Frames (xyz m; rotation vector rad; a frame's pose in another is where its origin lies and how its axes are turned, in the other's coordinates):
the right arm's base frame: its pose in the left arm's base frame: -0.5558 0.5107 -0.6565 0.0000 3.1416 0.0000
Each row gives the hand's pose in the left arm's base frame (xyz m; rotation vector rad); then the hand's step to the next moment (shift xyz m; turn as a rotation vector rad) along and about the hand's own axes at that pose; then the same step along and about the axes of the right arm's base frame.
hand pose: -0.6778 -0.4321 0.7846 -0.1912 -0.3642 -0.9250
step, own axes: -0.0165 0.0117 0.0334 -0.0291 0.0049 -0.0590
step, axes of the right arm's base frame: 0.0071 0.0297 -0.0244 -0.0013 0.0059 0.0657
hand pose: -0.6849 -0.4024 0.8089 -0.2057 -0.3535 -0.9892
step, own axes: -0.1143 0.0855 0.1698 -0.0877 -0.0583 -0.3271
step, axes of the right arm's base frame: 0.0184 0.1904 -0.1124 0.0284 -0.0701 0.3352
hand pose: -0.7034 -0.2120 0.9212 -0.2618 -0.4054 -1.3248
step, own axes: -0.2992 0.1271 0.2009 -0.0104 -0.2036 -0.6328
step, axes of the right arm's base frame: -0.0394 0.3757 -0.0579 0.1130 -0.2971 0.5839
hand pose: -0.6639 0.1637 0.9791 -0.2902 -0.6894 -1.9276
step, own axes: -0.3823 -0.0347 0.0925 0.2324 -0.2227 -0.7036
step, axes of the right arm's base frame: -0.1310 0.3516 0.1229 0.2316 -0.5146 0.5294
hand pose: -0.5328 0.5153 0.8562 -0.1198 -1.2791 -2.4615
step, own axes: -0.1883 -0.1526 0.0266 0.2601 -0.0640 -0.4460
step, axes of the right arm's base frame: -0.1187 0.1537 0.1475 0.2244 -0.3980 0.2489
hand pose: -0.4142 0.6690 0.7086 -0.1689 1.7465 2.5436
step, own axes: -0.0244 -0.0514 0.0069 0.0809 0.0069 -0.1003
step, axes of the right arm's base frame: -0.0292 0.0254 0.0423 0.0749 -0.0976 0.0389
